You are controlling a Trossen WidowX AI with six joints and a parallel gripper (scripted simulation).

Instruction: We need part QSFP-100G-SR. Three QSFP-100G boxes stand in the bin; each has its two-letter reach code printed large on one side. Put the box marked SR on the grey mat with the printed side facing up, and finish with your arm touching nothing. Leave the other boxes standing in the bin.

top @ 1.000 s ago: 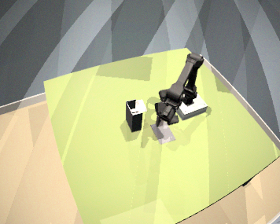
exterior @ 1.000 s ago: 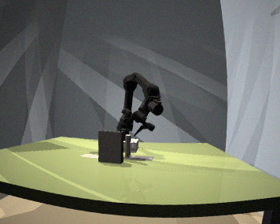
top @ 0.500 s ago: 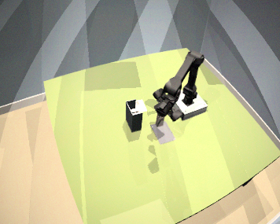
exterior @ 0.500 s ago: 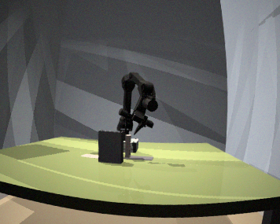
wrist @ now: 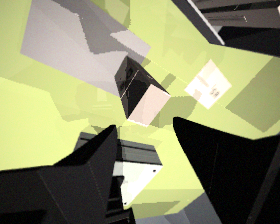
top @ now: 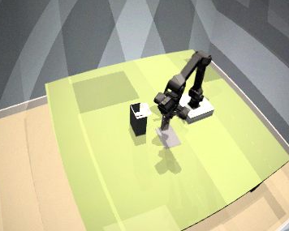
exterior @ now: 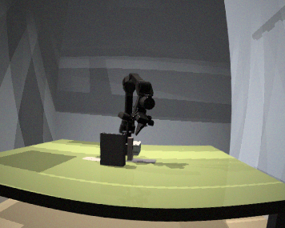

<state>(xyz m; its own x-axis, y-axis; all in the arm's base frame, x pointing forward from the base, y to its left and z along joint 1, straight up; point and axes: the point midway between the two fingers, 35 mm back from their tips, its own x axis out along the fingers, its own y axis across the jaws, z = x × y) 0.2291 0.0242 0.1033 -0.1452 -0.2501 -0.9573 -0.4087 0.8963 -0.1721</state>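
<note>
My gripper tip is now 13 cm above the grey mat, 5 cm to the right of it and 2 cm short of it. The rest, counted from my gripper tip: white card 20 cm to the right, 13 cm below, 2 cm ahead.
</note>
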